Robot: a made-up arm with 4 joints. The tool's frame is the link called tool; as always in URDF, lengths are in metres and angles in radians.
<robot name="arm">
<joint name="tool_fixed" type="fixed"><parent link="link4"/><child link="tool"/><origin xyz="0.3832 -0.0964 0.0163" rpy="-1.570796 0 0"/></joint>
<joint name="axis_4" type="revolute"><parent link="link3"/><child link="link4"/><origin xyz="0.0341 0.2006 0.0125" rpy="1.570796 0 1.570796"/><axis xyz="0 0 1"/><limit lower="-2.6" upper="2.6"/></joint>
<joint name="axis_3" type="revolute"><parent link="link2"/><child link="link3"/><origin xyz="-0.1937 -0.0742 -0.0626" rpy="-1.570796 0 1.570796"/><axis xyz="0 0 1"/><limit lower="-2.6" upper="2.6"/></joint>
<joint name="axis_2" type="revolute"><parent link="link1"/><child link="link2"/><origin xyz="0.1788 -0.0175 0.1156" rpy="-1.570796 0 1.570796"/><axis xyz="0 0 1"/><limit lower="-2.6" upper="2.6"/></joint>
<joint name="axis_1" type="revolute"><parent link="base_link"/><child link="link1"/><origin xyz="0 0 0.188" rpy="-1.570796 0 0"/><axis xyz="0 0 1"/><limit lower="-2.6" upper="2.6"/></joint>
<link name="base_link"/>
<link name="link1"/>
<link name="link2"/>
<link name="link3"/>
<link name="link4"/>
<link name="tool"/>
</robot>
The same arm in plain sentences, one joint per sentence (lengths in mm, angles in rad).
The arm has four revolute joints in a row. What follows holds with every joint at zero, and every direction is one of the base frame's.
Joint 1 lies 188.0 mm along +z from the base frame's origin and turns about +y, from -2.6000 to 2.6000 rad.
Joint 2 lies 178.8 mm along +x and 115.6 mm along +y and 17.5 mm along +z from joint 1 and turns about -x, from -2.6000 to 2.6000 rad.
Joint 3 lies 62.6 mm along +x and 74.2 mm along +y and 193.7 mm along +z from joint 2 and turns about +z, from -2.6000 to 2.6000 rad.
Joint 4 lies 200.6 mm along +x and 34.1 mm along -y and 12.5 mm along +z from joint 3 and turns about -y, from -2.6000 to 2.6000 rad.
The tool frame, which is the frame that the pose is given for, lies 383.2 mm along +x and 16.3 mm along -y and 96.4 mm along -z from joint 4; its axes are the base frame's turned by roll 0.0000, pitch 0.0000 and yaw 0.0000 rad (as in URDF: about the fixed x, then y, then z).

